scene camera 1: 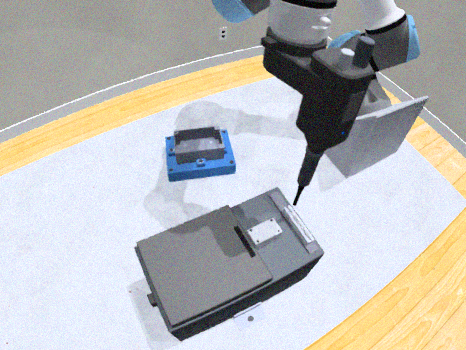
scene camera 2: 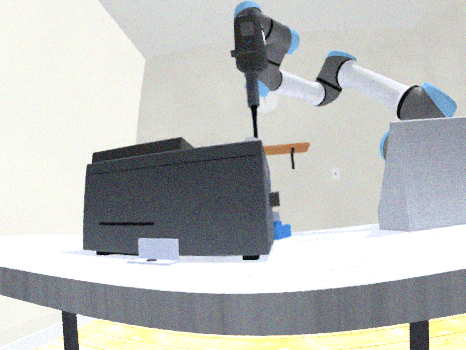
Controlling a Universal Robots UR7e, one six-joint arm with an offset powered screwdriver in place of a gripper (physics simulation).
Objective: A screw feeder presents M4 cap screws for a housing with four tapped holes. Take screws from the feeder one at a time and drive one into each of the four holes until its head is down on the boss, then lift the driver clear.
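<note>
The screwdriver (scene camera 1: 295, 204) (scene camera 2: 255, 136) points down, slightly tilted. In the scene camera 1 view its thin black bit shows beside the upper end of the feeder's pale slotted rail; in the scene camera 2 view the tip is close to the feeder's top edge at the right end. Whether a screw is on the tip is too small to tell. The dark grey screw feeder (scene camera 1: 205, 265) (scene camera 2: 180, 210) stands on the table. The grey open-topped housing (scene camera 1: 201, 154) sits in a blue fixture (scene camera 1: 202, 172) (scene camera 2: 282, 230) behind the feeder. Its holes and any screws in them are not clear.
A grey slanted panel (scene camera 1: 385, 135) (scene camera 2: 430, 175) stands at the right of the table. A white plate (scene camera 1: 264, 231) lies on the feeder's top. A small pale bracket (scene camera 1: 248, 316) (scene camera 2: 158, 248) stands by the feeder's near side. The arm reaches in from behind.
</note>
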